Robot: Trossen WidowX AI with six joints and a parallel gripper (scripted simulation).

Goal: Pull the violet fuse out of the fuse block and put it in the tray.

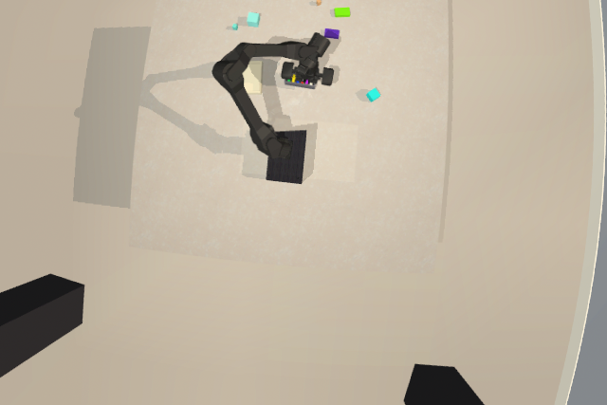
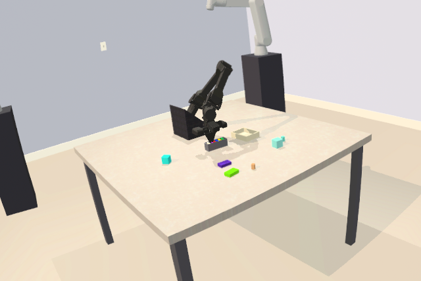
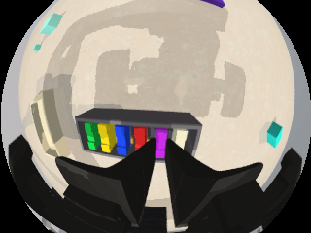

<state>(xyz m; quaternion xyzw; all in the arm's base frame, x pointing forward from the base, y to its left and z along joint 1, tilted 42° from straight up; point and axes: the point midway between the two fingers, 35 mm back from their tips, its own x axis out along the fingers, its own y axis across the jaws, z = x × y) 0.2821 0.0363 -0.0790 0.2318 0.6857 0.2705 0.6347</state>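
The tray is 20 mm behind my gripper tip, 230 mm to the left of it and 30 mm below it. The rest, counted from my gripper tip: purple block 230 mm ahead, 60 mm to the right, 30 mm below; then cyan cube 270 mm to the right, 20 mm below; then violet fuse 10 mm below.
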